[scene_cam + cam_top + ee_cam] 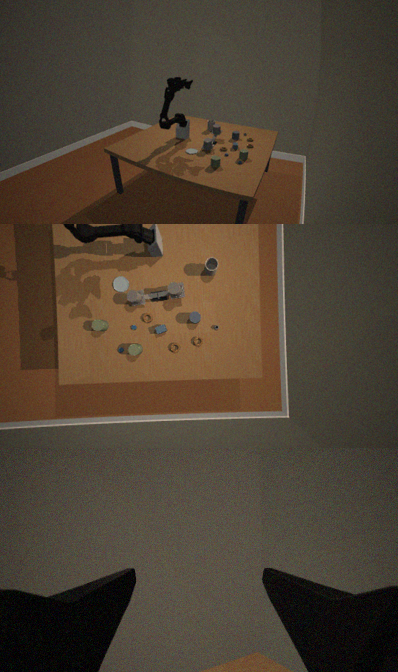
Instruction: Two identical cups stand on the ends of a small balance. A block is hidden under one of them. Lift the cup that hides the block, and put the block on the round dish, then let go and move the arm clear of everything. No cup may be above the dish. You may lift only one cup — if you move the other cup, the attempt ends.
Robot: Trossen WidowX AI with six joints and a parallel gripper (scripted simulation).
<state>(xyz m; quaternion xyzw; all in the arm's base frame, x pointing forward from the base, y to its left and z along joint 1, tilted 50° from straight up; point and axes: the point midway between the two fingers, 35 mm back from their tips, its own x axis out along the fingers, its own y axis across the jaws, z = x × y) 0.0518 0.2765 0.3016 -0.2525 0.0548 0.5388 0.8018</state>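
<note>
The grey cup is 250 mm ahead of my gripper tip, 140 mm to the right of it and 490 mm below it. Round my gripper tip: blue block (450 mm ahead, 20 mm to the left, 540 mm below); then pale round dish (150 mm ahead, 220 mm to the right, 550 mm below).
</note>
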